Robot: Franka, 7 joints.
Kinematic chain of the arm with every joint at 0, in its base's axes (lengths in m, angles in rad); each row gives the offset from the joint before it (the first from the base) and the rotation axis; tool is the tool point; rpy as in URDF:
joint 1: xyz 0 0 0.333 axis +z
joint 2: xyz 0 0 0 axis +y
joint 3: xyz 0 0 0.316 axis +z
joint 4: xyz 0.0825 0 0 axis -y
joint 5: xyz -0.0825 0 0.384 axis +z
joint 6: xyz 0 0 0 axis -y
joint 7: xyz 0.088 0 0 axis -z
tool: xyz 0 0 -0.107 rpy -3.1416 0 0
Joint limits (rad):
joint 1: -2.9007..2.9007
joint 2: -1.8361..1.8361
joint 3: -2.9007..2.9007
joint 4: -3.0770..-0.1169
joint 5: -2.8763..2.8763
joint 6: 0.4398..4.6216
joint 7: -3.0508..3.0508
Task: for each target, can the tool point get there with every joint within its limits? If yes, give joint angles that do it. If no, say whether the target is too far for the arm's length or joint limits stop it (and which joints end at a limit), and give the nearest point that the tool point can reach.
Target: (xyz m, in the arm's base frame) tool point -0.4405 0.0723 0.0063
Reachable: yes | joints 0.8672 -1.1674 2.2618 -2.1979 1.5649 2.0278 -0.5398
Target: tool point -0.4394 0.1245 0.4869
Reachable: yes | joints 1.8918 -0.1612 0.6833 -2.4499 2.1262 0.9632 -1.5700
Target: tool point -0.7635 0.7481 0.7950
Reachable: no: too far | nearest point -0.5625 0.5511 0.6734 | short by 0.307 m
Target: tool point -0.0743 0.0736 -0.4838
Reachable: no: joint limits stop it (at a limit: joint 2) | nearest point -0.1018 0.1009 -0.3420 | short by 0.147 m
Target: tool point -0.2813 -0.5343 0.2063
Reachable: yes | joints 0.6712 -1.0564 -2.4526 -1.1811 -0.4093 0.8451 -0.0386
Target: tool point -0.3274 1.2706 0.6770
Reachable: no: too far | nearest point -0.2071 0.8036 0.5506 | short by 0.499 m
